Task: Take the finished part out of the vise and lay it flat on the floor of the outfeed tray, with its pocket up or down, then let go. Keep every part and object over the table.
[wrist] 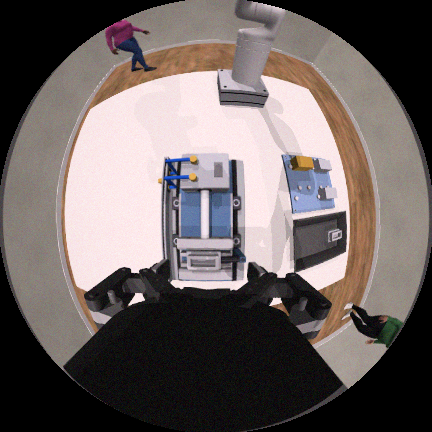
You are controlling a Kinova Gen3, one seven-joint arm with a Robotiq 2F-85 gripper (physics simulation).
Note:
In view: the gripper [207,269] and a blue plate [307,201].

